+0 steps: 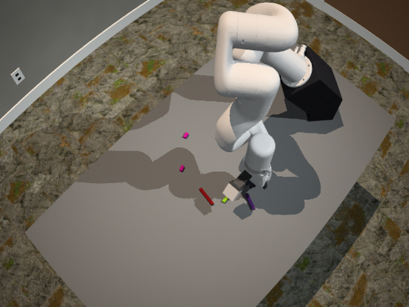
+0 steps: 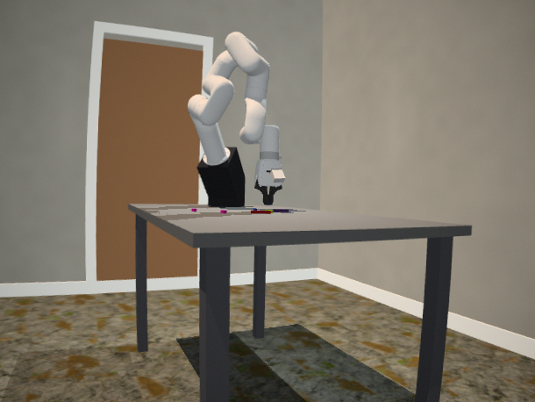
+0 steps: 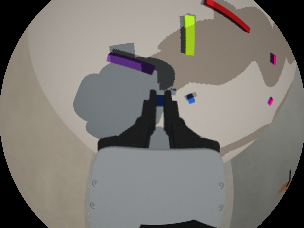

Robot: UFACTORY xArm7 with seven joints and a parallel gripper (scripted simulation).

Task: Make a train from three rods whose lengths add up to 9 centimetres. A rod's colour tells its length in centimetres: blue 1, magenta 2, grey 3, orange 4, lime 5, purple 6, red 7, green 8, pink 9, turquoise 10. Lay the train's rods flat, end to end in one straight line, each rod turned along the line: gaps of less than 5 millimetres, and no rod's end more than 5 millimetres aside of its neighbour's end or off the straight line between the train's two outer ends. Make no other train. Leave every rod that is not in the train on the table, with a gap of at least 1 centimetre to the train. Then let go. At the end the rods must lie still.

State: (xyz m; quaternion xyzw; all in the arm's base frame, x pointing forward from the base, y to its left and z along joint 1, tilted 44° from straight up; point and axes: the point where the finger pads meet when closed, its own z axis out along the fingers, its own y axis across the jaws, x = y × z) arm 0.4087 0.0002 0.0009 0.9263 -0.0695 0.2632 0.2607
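The purple rod lies 50 mm ahead of my hand, 40 mm below it and 20 mm to the left of it. Also, from my hand: lime rod (70 mm ahead, 50 mm to the right, 40 mm below); red rod (120 mm to the right, 100 mm ahead, 40 mm below); blue rod (20 mm below).
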